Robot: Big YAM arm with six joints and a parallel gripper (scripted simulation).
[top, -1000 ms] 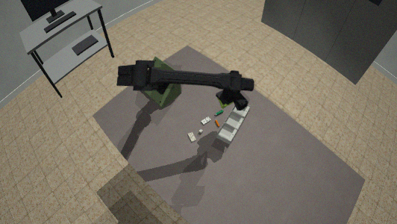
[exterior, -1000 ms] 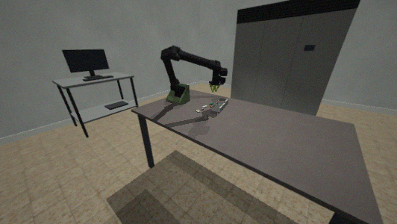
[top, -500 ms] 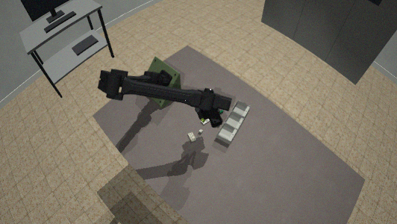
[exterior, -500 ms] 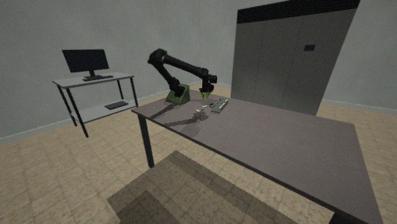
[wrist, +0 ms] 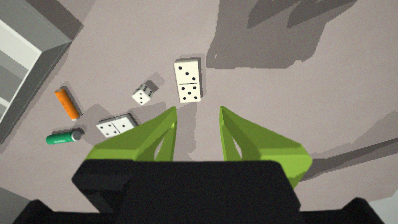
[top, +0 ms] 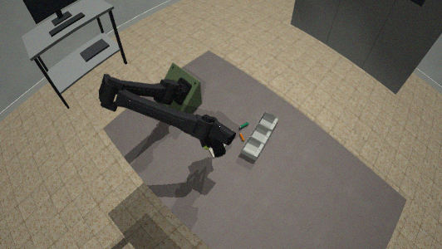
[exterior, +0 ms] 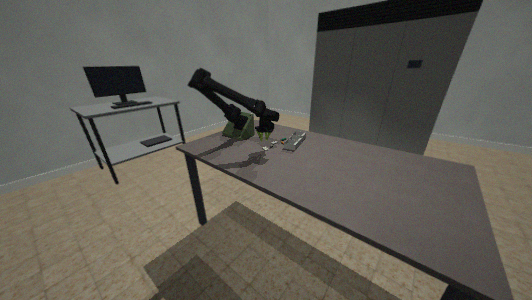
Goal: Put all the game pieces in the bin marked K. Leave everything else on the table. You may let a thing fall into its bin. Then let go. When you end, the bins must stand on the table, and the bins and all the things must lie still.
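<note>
My gripper is now 7 cm to the right of the white die, 6 cm above it and 1 cm short of it. Also, from my hand: orange cylinder 17 cm to the left, 7 cm below, 4 cm ahead; green cylinder 22 cm to the left, 7 cm below; grey three-part bin 23 cm to the left, 11 cm ahead, 5 cm below.
</note>
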